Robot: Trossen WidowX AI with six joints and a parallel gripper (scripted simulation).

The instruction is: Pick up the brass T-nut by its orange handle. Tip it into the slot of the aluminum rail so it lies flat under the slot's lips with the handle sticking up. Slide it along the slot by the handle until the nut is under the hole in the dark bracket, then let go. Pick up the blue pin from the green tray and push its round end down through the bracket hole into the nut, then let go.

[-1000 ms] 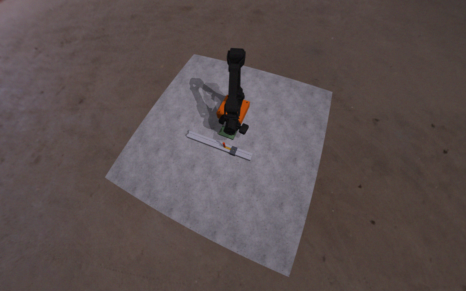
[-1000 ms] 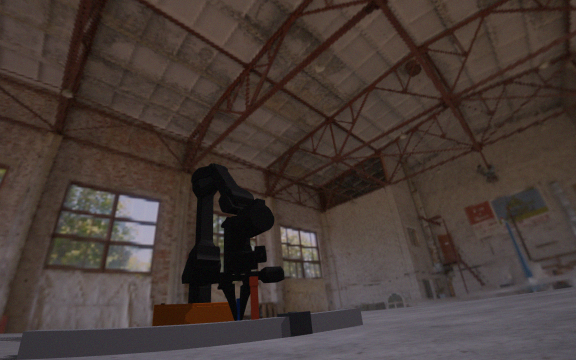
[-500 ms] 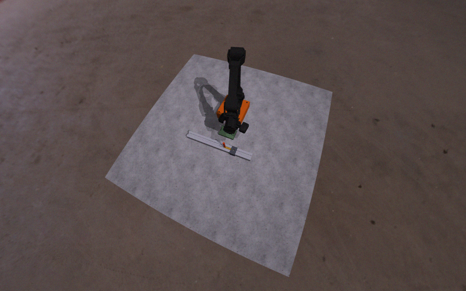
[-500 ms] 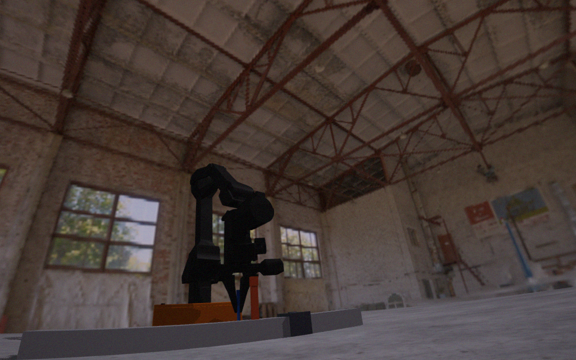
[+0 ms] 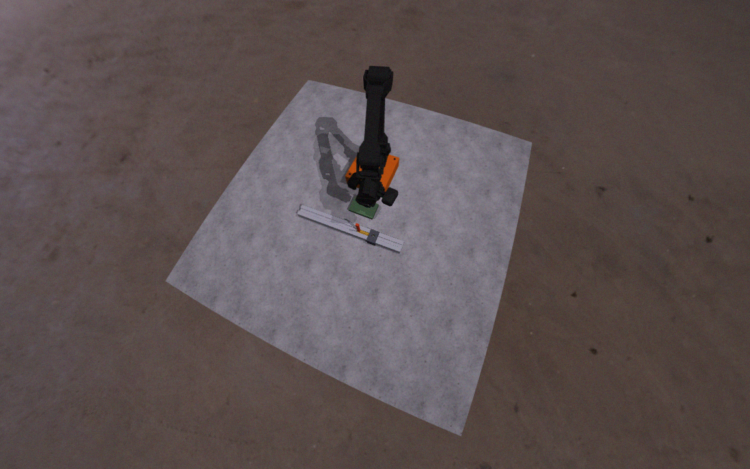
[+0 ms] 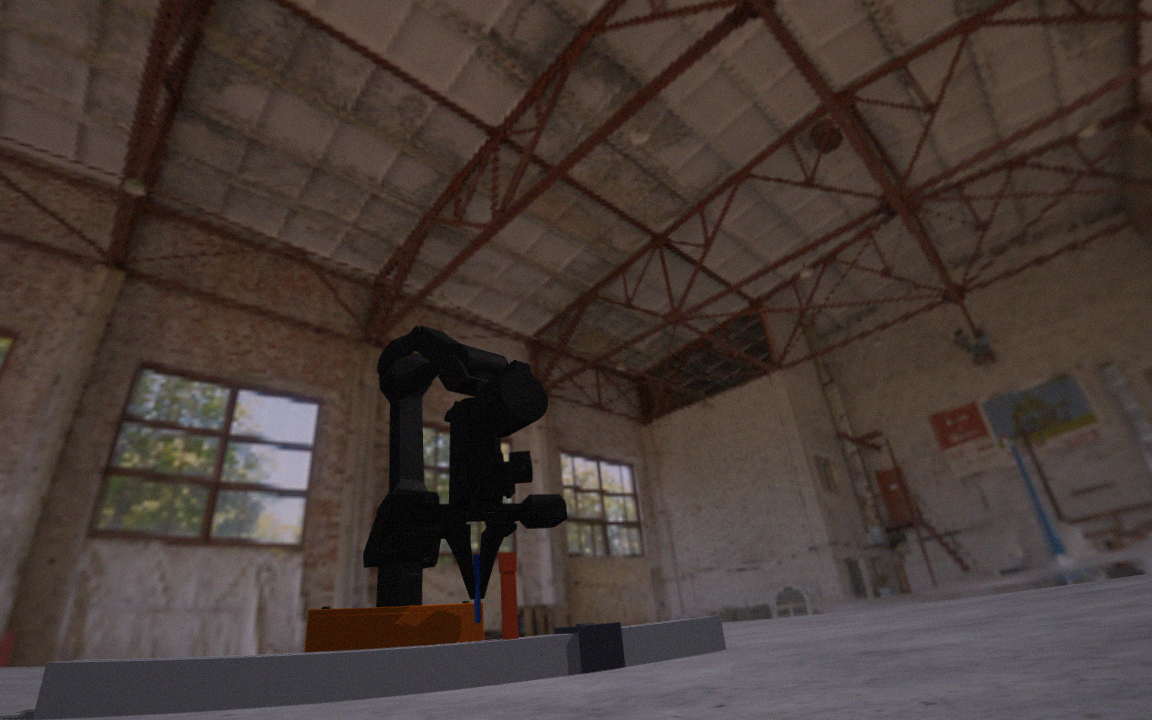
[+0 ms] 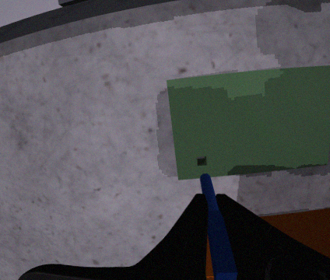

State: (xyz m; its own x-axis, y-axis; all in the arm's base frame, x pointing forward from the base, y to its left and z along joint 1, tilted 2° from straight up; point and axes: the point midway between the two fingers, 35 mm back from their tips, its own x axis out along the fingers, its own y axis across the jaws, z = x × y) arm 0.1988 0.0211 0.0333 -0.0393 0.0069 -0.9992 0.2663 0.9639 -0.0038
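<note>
Now: the green tray 6 cm below my gripper tip, 2 cm to the right of it and 1 cm ahead of it. The rest, counted from my gripper tip: blue pin right at my gripper tip.
</note>
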